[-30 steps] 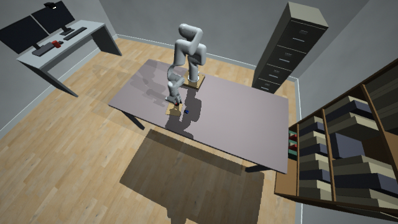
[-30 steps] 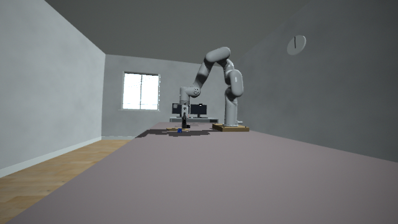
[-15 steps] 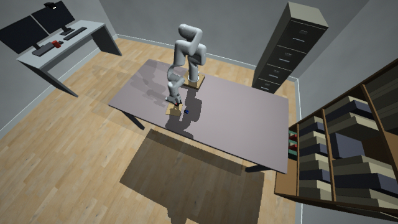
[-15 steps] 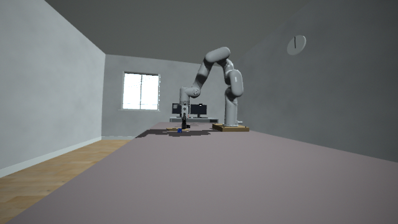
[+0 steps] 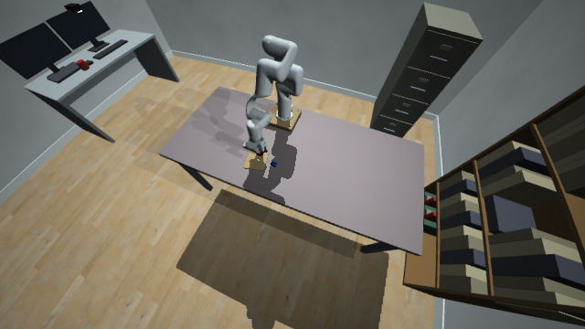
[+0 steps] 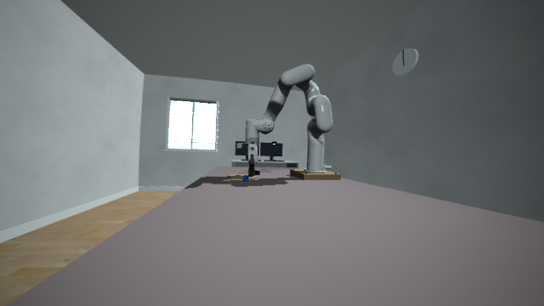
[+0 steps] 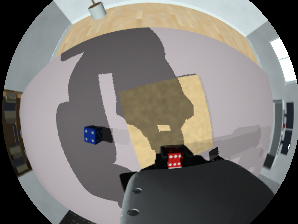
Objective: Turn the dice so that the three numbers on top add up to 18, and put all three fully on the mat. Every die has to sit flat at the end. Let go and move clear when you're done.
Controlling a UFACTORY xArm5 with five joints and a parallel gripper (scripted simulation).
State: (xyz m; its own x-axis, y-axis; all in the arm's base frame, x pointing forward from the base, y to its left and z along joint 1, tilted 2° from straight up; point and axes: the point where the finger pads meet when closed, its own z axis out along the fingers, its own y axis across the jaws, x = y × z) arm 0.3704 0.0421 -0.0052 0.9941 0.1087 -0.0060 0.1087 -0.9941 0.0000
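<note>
My hand is 10 mm above the red die. Round my hand: tan mat: 50 mm ahead, 30 mm below; black die: 110 mm to the right, 30 mm behind, 20 mm below; blue die: 130 mm to the left, 20 mm below, 20 mm ahead.
</note>
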